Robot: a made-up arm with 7 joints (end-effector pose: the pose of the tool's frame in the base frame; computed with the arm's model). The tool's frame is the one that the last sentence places.
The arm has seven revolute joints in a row. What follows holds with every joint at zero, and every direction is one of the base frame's.
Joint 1 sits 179 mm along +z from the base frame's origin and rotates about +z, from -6.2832 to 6.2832 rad.
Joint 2 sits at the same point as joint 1 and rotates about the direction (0, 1, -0.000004), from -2.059 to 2.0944 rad.
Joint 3 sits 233 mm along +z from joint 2 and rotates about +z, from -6.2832 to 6.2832 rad.
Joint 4 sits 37 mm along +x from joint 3 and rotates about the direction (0, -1, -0.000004), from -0.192 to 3.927 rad.
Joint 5 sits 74 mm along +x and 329 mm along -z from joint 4 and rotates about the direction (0, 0.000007, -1), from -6.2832 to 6.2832 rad.
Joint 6 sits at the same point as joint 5 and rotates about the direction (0, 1, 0.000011), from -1.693 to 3.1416 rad.
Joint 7 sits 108 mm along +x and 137 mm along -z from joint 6 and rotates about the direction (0, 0.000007, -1), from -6.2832 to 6.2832 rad.
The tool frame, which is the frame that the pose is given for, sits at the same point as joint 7; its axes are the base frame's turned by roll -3.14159, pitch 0 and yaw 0 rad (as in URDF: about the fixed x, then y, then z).
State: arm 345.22 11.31 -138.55 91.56 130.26 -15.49 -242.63
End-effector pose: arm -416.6 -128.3 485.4 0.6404 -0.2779 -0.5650 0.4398
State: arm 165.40 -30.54 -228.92 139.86 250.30 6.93 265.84
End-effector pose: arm 487.4 -312.0 581.7 0.0289 0.4909 -0.6648 0.5623
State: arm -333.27 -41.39 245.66 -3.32 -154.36 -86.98 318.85
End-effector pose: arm 40.2 23.0 230.6 -0.1526 -0.4731 -0.8666 0.0432
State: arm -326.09 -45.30 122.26 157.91 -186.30 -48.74 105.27
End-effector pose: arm -497.1 -61.0 451.4 0.5325 -0.5039 -0.6390 0.2328
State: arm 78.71 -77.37 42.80 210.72 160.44 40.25 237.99
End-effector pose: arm 62.4 -681.9 107.6 0.8980 0.2335 0.1028 0.3585
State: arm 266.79 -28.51 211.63 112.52 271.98 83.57 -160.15
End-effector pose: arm -84.8 607.2 387.6 -0.6250 0.5025 -0.1981 0.5636
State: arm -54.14 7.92 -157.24 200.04 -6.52 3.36 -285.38
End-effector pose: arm 287.8 -226.2 753.2 0.1736 0.1166 0.3124 0.9266
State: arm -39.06 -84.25 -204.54 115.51 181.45 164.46 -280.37
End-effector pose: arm -374.4 387.4 98.6 0.1090 0.2229 -0.9099 0.3325
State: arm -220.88 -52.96 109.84 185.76 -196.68 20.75 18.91
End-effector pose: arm 443.6 -345.5 636.0 -0.2938 0.3513 -0.6611 0.5943
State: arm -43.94 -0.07 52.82 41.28 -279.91 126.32 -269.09
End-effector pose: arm 261.0 214.6 189.4 -0.3805 0.4230 0.8222 0.0163
